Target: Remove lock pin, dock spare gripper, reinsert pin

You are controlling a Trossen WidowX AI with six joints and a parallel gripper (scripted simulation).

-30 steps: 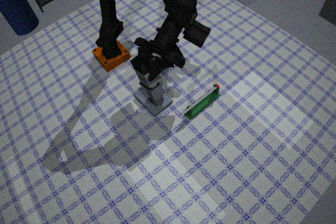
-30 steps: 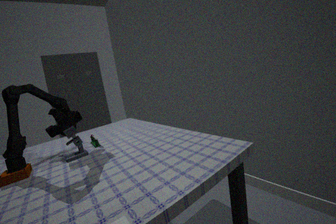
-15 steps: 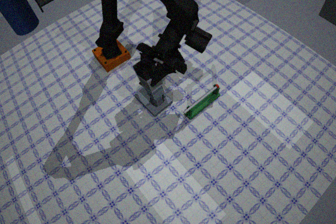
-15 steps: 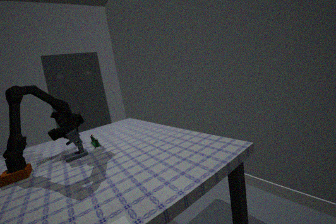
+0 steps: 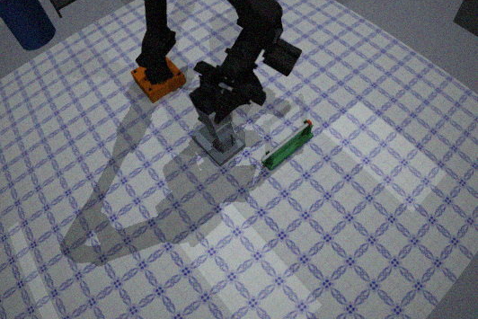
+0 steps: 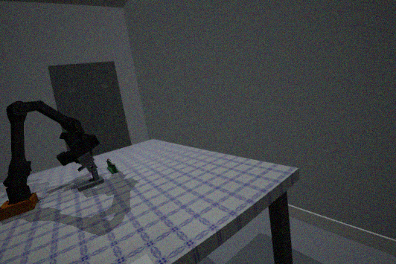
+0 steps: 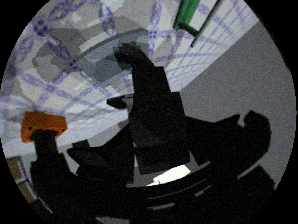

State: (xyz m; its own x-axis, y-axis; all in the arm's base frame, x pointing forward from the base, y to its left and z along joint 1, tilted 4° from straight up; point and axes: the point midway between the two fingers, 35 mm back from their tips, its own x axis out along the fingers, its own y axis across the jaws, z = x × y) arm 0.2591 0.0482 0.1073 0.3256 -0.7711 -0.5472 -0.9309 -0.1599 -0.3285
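My gripper tip is 10 mm to the right of the dark spare gripper. From my gripper tip the other things lie so: green cradle 100 mm ahead, 140 mm to the left, 100 mm below; socket 20 mm to the left, 70 mm below.
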